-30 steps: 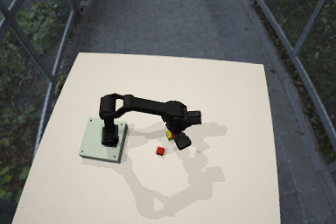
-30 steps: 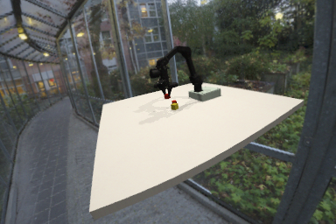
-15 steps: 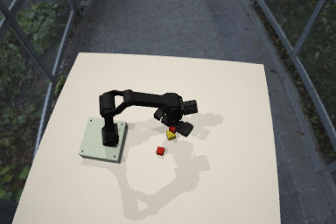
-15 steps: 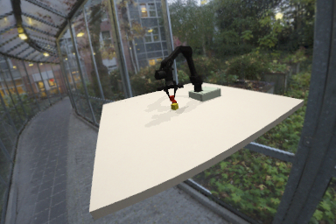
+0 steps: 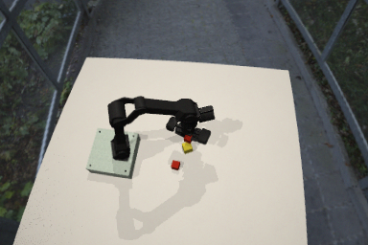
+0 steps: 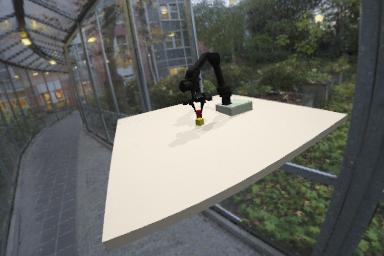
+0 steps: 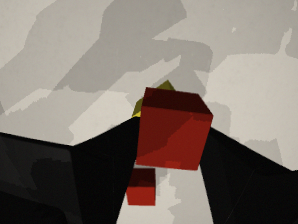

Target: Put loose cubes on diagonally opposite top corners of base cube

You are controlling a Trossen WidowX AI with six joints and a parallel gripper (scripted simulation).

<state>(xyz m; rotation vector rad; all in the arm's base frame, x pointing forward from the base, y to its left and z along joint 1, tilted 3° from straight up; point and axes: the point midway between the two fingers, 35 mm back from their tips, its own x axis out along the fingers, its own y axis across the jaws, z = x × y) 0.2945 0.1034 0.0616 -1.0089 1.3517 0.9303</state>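
The yellow base cube is 10 mm behind my gripper tip, 20 mm to the right of it and 70 mm below it. Round my gripper tip: red cube 50 mm behind, 110 mm to the right, 70 mm below.
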